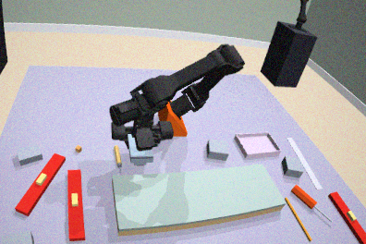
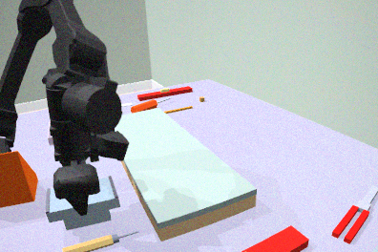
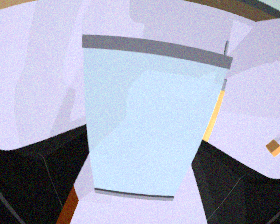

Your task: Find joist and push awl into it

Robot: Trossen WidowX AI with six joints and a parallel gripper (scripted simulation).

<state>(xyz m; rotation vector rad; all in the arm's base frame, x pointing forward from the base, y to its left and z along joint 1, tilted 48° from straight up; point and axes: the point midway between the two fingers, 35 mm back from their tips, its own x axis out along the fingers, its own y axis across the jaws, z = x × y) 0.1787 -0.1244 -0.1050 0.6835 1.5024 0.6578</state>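
Now: gripper tip 30 mm short of the awl, 70 mm to the left of it and 40 mm above it. Round my gripper tip: grey block 10 mm behind, 360 mm to the right, 40 mm below; pale pink tray 10 mm behind, 480 mm to the left, 30 mm below; stud finder 20 mm ahead, 30 mm below.
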